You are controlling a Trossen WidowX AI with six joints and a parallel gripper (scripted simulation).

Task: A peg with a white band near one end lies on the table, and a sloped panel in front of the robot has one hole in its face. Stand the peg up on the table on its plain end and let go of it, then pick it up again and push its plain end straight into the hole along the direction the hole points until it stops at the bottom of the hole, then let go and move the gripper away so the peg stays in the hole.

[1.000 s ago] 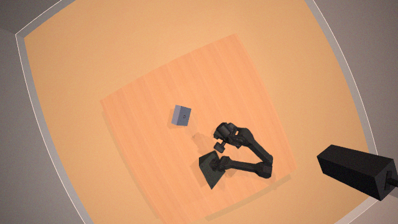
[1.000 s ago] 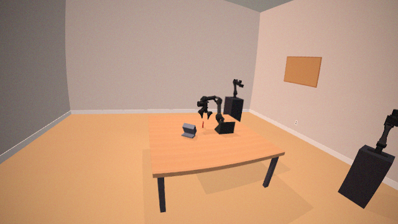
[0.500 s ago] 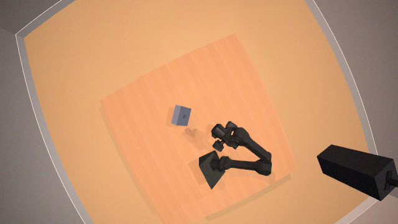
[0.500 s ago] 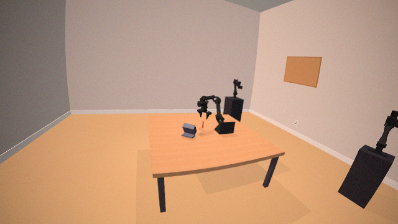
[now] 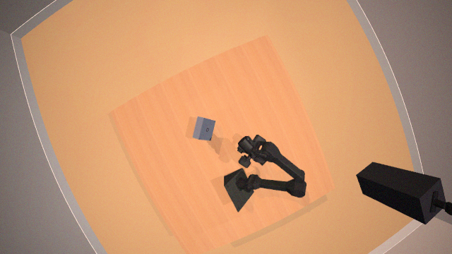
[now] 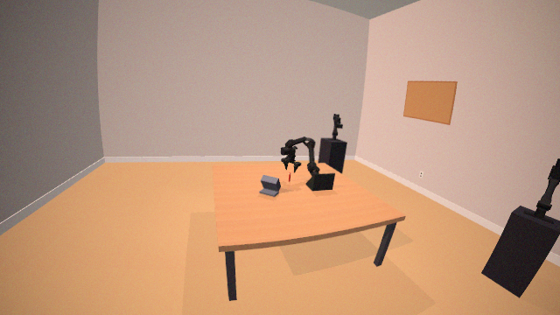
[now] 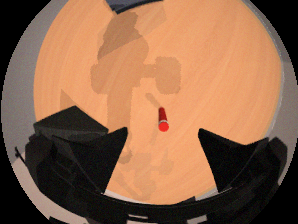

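My gripper tip is now 4 cm above the red peg. Round my gripper tip: sloped panel: 24 cm ahead, 18 cm to the left, 2 cm below.
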